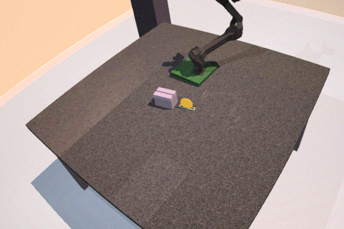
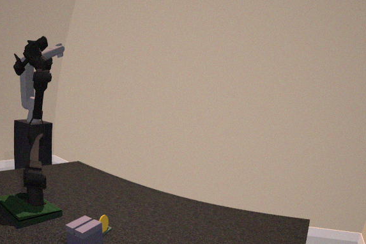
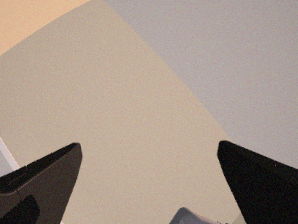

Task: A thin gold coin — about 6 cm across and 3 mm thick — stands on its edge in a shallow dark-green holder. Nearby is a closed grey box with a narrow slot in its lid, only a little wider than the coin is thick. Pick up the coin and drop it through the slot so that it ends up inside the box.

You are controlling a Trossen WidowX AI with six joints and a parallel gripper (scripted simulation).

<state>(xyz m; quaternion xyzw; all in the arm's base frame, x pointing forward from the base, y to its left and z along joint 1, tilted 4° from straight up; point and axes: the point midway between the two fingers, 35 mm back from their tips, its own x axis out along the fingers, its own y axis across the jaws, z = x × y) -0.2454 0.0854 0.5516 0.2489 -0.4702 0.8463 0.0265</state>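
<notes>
Now: the gold coin 560 mm ahead of my gripper tip, 550 mm below it and 60 mm to the right of it.
</notes>
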